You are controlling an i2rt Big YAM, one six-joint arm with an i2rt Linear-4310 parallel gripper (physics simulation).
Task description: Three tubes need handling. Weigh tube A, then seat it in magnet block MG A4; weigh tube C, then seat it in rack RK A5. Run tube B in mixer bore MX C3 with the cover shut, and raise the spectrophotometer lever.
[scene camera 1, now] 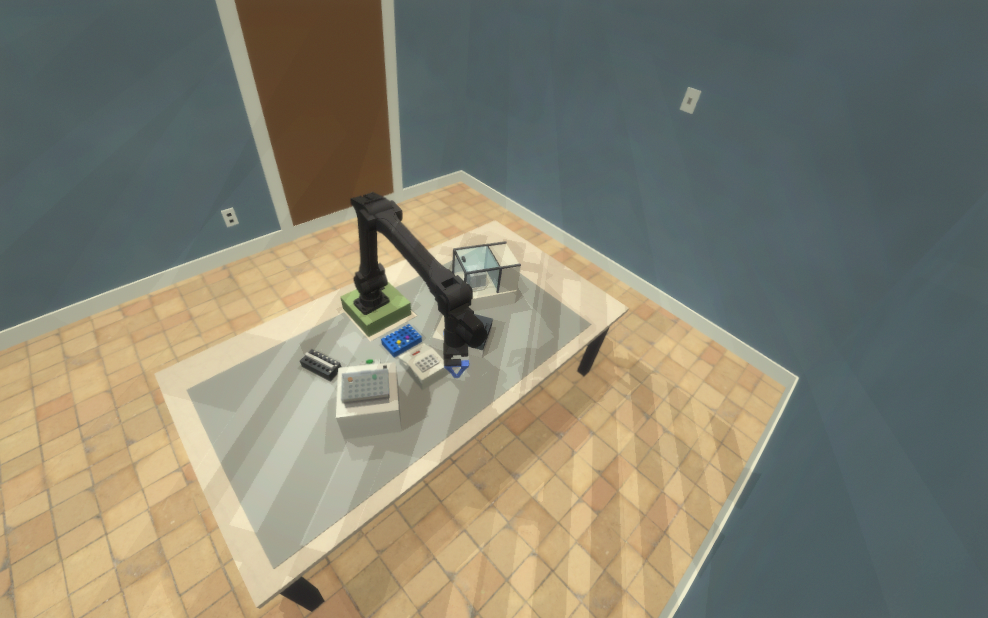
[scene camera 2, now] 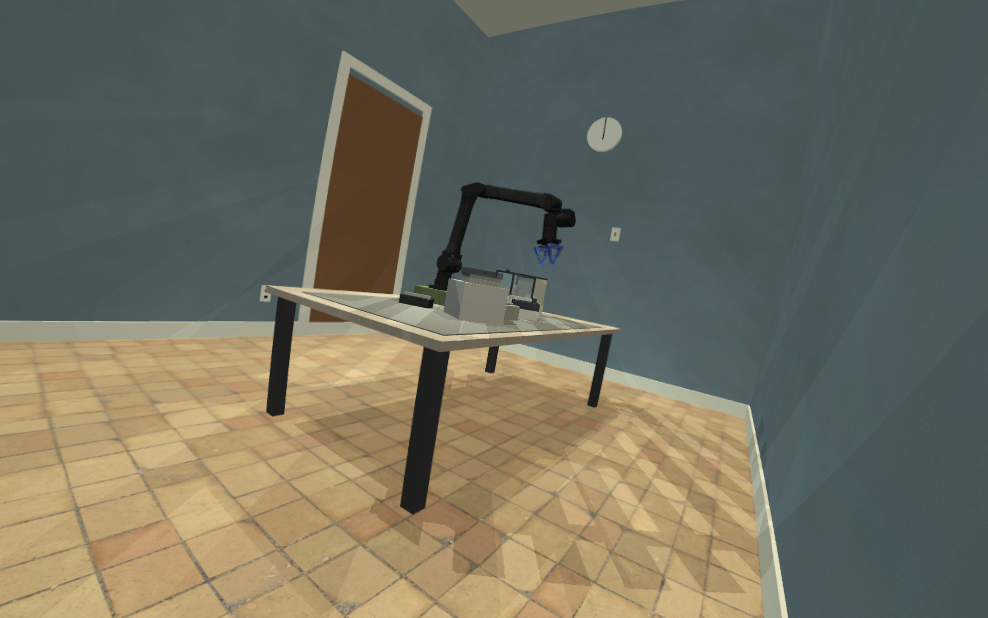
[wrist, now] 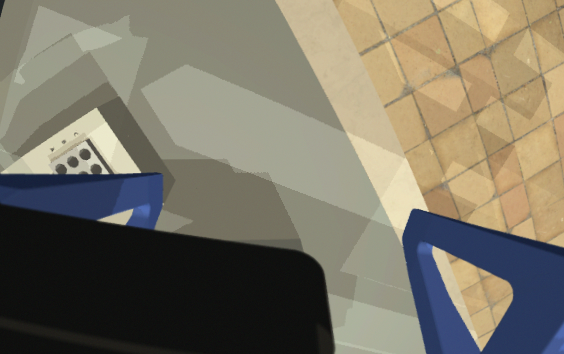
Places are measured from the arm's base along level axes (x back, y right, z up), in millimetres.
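Pixels of known places: gripper, between the fingertips: (scene camera 1: 456, 364) (scene camera 2: 546, 264) (wrist: 287, 207); arm's base, origin of its link: (scene camera 1: 371, 302) (scene camera 2: 441, 289).
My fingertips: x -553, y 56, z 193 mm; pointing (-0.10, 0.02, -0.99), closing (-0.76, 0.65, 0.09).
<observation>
Ahead of a thing's pixels: the offset from my fingertips to its top centre. "spot": to the spot under its first point.
My gripper (scene camera 1: 457, 369) (scene camera 2: 548, 255) (wrist: 287, 207) is open and empty, high above the table, fingers down. The blue rack @(spot: dx +326, dy -27, dz -204 mm) (scene camera 1: 401, 339) holds small coloured tubes; their letters cannot be read. A pale block with a grid of bores @(spot: dx +176, dy -28, dz -191 mm) (scene camera 1: 426, 363) (wrist: 75, 157) is beside it, partly behind a finger in the wrist view. A black block with a pale strip @(dx +447, dy +235, dz -211 mm) (scene camera 1: 320, 363) (scene camera 2: 416, 299) lies at the left. A white box with a grey gridded top @(dx +217, dy +177, dz -69 mm) (scene camera 1: 366, 408) (scene camera 2: 477, 302) stands near the front. A glass-walled white instrument @(spot: dx +246, dy -499, dz -208 mm) (scene camera 1: 502, 297) stands at the back right. I cannot tell the lever's state.
A dark object (scene camera 1: 485, 333) (scene camera 2: 525, 303) is partly hidden behind the wrist in scene camera 1. The arm stands on a green base (scene camera 1: 386, 316) (scene camera 2: 429, 293). The table's pale rim @(spot: dx -76, dy +12, dz -262 mm) (scene camera 1: 466, 428) (wrist: 340, 75) runs along the front. A small green item @(dx +311, dy +115, dz -184 mm) (scene camera 1: 370, 361) shows behind the white box.
</observation>
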